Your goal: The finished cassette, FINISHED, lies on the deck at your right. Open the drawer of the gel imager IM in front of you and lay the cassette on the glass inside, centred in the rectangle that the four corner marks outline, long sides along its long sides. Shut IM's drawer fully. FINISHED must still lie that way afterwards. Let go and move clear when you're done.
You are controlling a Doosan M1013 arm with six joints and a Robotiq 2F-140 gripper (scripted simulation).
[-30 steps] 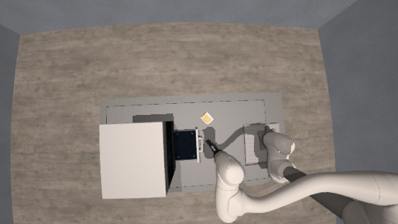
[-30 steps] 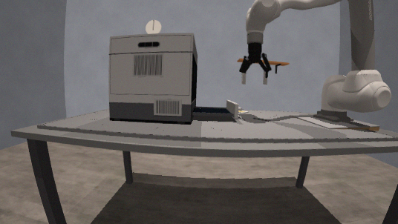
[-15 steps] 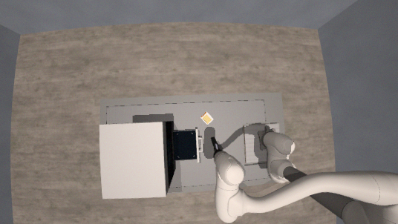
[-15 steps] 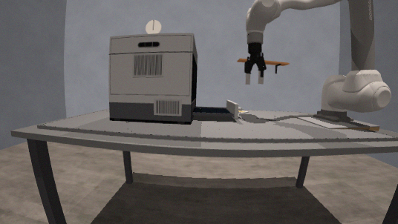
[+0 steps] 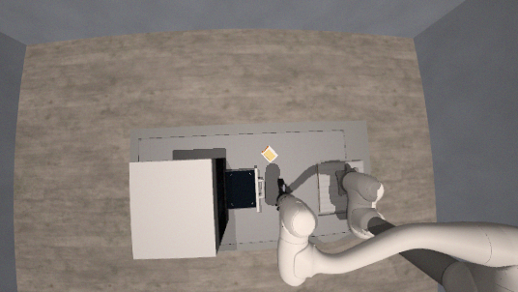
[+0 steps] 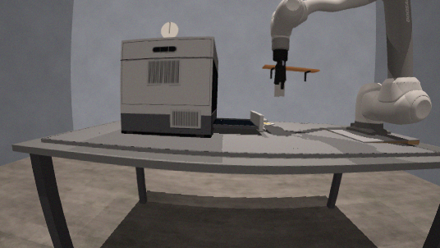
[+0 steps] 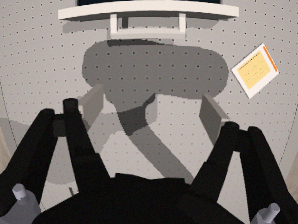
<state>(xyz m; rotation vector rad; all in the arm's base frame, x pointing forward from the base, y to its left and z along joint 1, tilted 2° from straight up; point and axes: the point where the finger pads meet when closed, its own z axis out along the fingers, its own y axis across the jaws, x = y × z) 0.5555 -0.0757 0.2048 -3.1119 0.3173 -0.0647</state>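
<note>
My hand is 1 cm past the finished cassette, 23 cm to the left of it and 19 cm above it.
</note>
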